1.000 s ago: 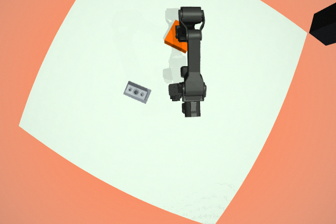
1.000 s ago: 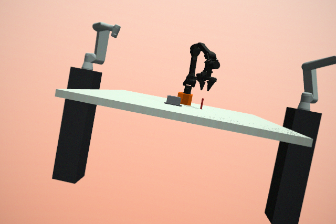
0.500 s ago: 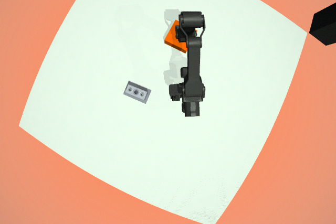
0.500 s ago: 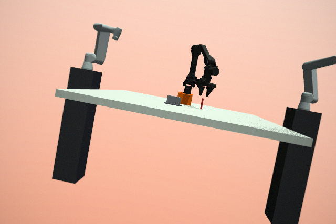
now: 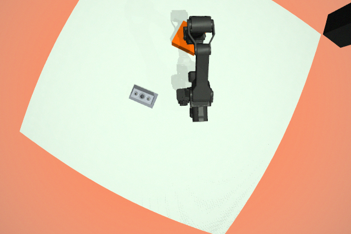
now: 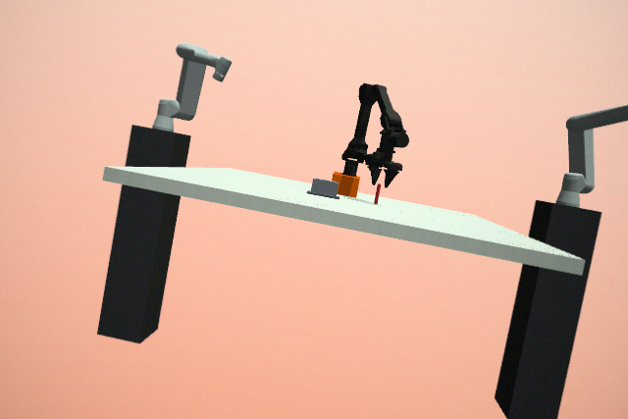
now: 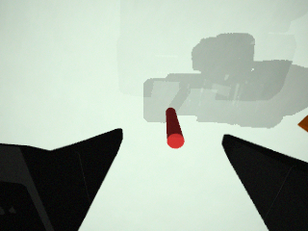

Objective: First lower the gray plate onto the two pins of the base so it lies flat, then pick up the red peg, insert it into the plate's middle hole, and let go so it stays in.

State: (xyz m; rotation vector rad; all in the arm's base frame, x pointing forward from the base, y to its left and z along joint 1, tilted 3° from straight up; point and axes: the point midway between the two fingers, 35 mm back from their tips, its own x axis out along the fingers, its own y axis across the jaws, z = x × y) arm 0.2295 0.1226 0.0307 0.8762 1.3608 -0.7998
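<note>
My gripper tip is now 30 mm above the red peg. From my gripper tip the other things lie so: gray plate (200 mm to the right, 110 mm ahead, 20 mm below).
</note>
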